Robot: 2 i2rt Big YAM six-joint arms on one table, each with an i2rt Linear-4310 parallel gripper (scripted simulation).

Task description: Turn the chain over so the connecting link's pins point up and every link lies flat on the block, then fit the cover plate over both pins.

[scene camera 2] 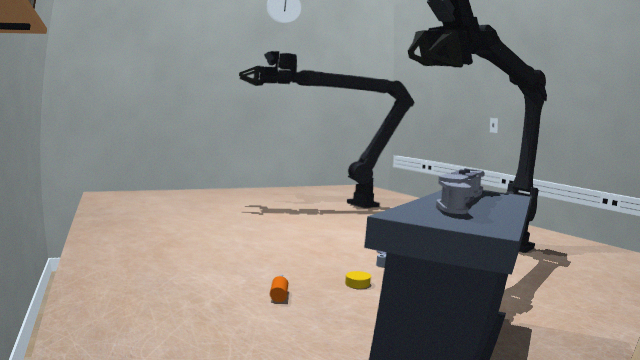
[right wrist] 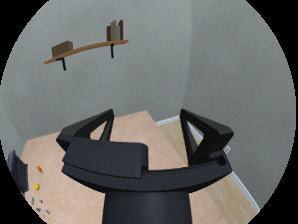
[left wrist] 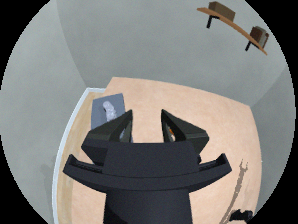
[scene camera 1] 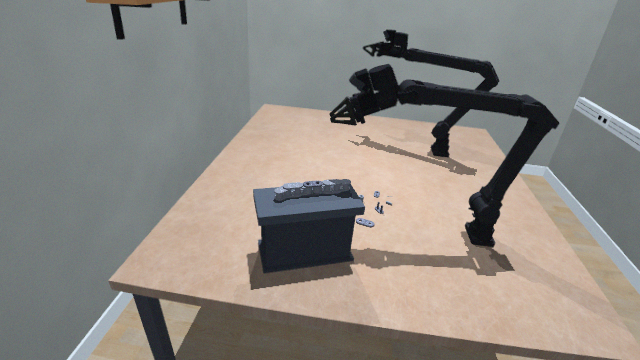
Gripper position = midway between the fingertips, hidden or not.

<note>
In view: the left gripper (scene camera 2: 419,54), the right gripper (right wrist: 146,112) and a dark block (left wrist: 98,114).
The left gripper also shows in the left wrist view (left wrist: 146,113) and in scene camera 1 (scene camera 1: 330,118).
</note>
